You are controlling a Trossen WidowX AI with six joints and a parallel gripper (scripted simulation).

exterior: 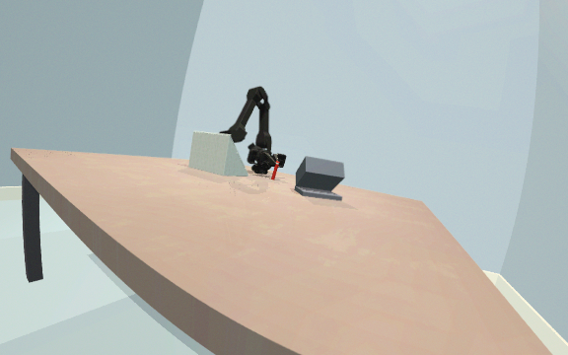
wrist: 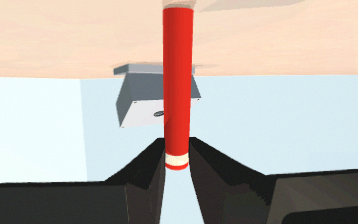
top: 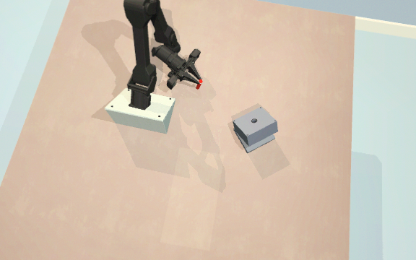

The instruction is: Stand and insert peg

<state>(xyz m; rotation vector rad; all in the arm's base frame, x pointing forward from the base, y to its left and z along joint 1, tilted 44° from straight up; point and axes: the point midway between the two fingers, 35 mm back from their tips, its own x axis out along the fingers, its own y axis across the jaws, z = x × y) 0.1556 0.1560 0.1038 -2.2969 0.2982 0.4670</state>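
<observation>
Now: the red peg 1 cm below my gripper tip. Round my gripper tip: grey sloped panel 25 cm ahead, 12 cm to the right.
</observation>
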